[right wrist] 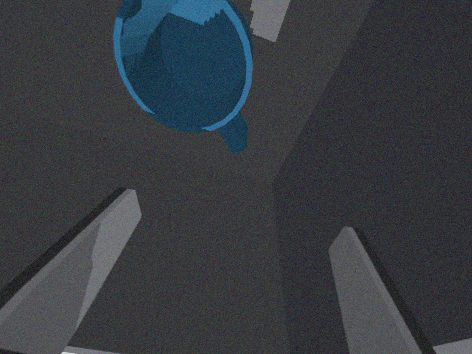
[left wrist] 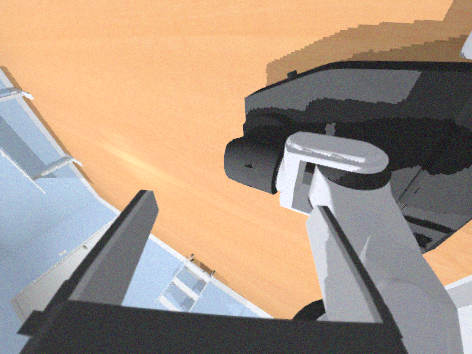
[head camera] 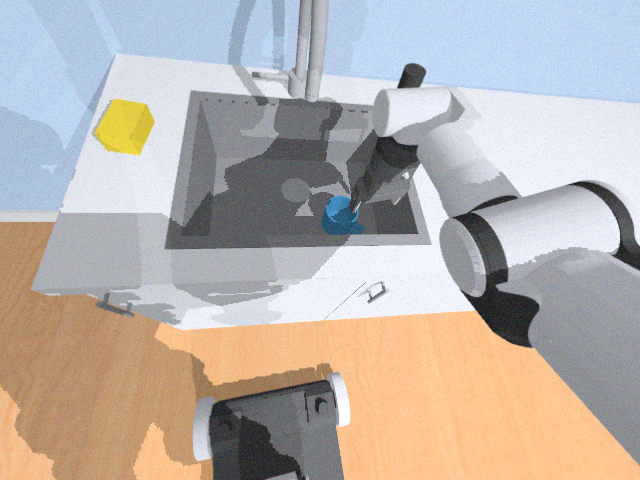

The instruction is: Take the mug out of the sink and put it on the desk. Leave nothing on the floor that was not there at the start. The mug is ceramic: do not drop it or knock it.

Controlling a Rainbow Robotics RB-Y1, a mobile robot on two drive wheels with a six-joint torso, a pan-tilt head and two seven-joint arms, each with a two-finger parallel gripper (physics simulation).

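Frame: origin at the robot's base, x back, y right, z up, level; metres.
Where they show: left gripper, fingertip midpoint: (left wrist: 234, 207); right gripper, fingertip midpoint: (right wrist: 235, 220) (head camera: 373, 205); robot's base, origin of the base link: (head camera: 275, 408).
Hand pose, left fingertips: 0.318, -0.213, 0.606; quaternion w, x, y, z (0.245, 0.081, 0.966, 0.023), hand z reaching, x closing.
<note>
Things, the pixels of their top centre, and the offset from my left fingertips, as dx, dy, dz. Level surfaces: height alone.
- blue mug, middle of its top: (right wrist: 198, 94) (head camera: 347, 213) -0.828, +0.451, +0.185
- yellow block, middle of its top: (head camera: 121, 118) -0.988, -0.031, +0.350
- white counter, its level: dz +0.305
- wooden floor, its level: dz -0.605
A blue mug (head camera: 338, 215) (right wrist: 192, 75) stands upright in the grey sink (head camera: 232, 241) (right wrist: 400, 125), near its front wall in the head camera. Its handle points to the lower right in the head camera and downward in the right wrist view. My right gripper (head camera: 376, 204) (right wrist: 235, 220) is open and reaches down into the sink, just right of the mug in the head camera. The mug is not between its fingers; a fingertip overlaps its rim in the head camera, and contact cannot be told. My left gripper (left wrist: 234, 207) is open and empty above the wooden floor. I cannot make out a desk for certain.
A yellow block (head camera: 124, 126) stands on the white counter (head camera: 542, 134), left of the sink. A faucet (head camera: 316, 51) rises behind the sink. Handles (head camera: 376, 291) (head camera: 114, 308) stick out at the counter's front. My dark base (head camera: 273, 439) (left wrist: 350, 90) stands on the wooden floor (head camera: 413, 392) (left wrist: 150, 100).
</note>
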